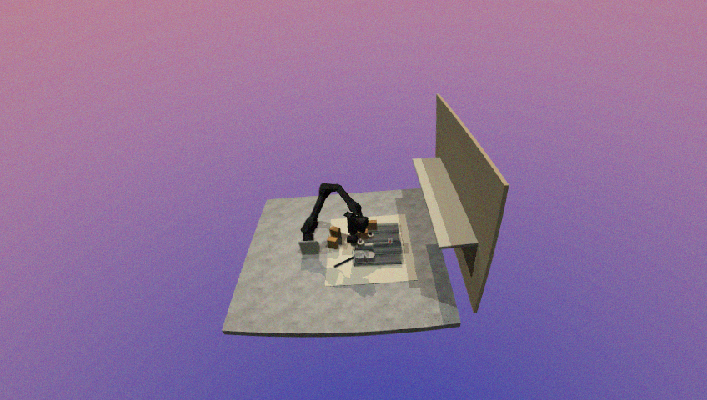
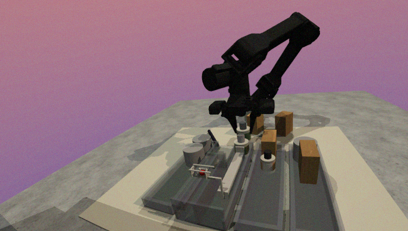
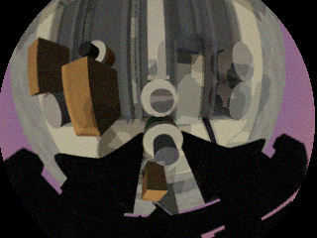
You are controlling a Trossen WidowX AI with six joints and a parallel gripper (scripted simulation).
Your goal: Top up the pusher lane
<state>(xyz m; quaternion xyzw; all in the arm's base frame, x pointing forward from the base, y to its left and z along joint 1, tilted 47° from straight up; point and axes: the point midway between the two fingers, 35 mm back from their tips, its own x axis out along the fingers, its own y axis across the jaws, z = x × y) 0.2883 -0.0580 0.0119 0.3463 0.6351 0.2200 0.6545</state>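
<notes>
Right now my gripper tip is 18 cm short of the grey rack, 5 cm to the left of it and 4 cm above it. From my gripper tip the other things lie so: pusher bar: 15 cm ahead, 5 cm to the right, 1 cm below; black stick: 12 cm to the right, 8 cm behind, 5 cm below; shelf: 54 cm ahead, 31 cm above, 5 cm to the right.
</notes>
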